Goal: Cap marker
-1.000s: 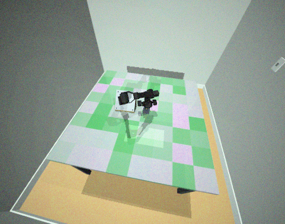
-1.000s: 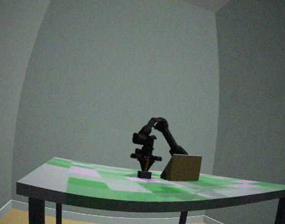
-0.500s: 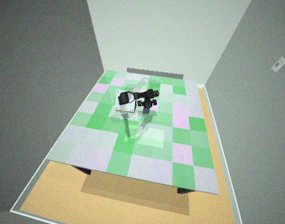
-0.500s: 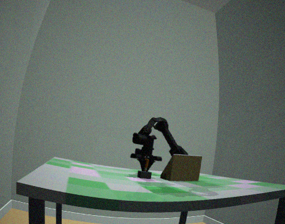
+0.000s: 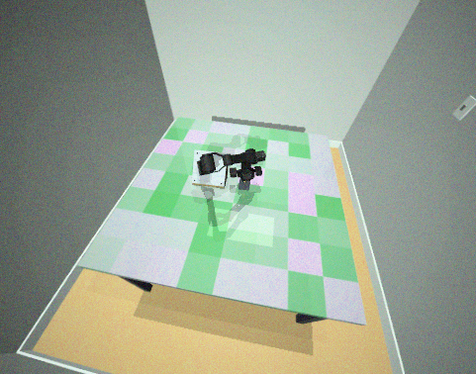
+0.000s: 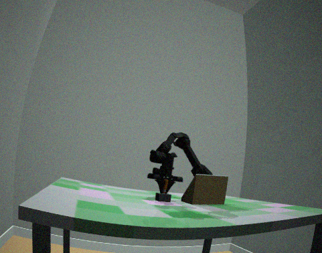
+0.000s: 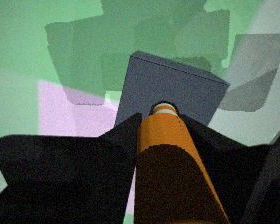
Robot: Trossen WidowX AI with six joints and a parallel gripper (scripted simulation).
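Right now my gripper tip is 2 cm above the holder block. The rest, counted from my gripper tip: orange cap: 5 cm above.
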